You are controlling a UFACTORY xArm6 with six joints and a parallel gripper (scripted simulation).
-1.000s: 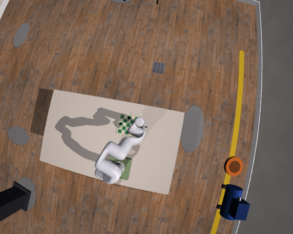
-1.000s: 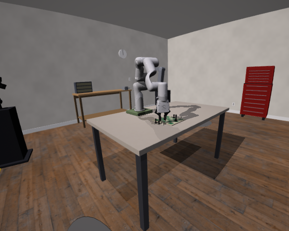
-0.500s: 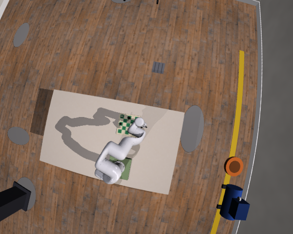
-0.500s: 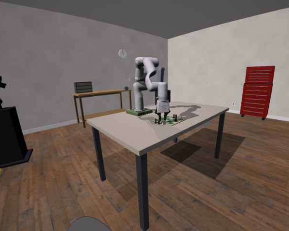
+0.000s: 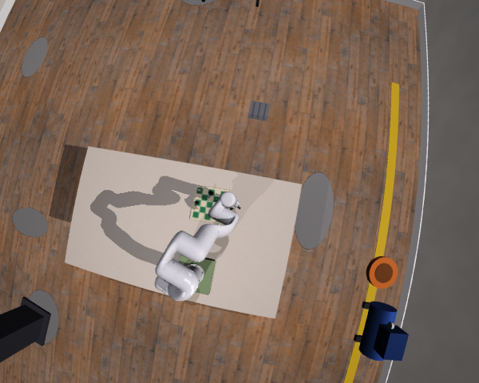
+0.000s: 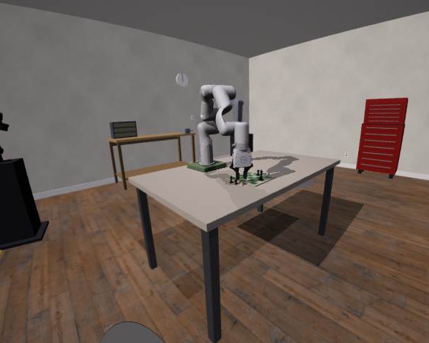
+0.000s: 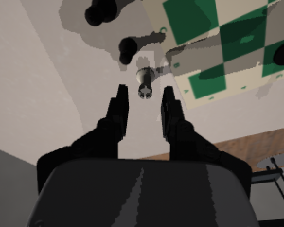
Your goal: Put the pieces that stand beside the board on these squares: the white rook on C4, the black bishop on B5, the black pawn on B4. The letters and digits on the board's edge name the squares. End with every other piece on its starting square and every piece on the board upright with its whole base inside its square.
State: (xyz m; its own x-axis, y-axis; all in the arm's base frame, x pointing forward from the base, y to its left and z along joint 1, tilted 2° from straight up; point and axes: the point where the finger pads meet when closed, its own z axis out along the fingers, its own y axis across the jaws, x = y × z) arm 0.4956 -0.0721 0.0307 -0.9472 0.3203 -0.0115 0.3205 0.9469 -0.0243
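Now: the white rook 4 cm below my hand. Round my hand: chessboard 13 cm to the left, 6 cm behind, 5 cm below.
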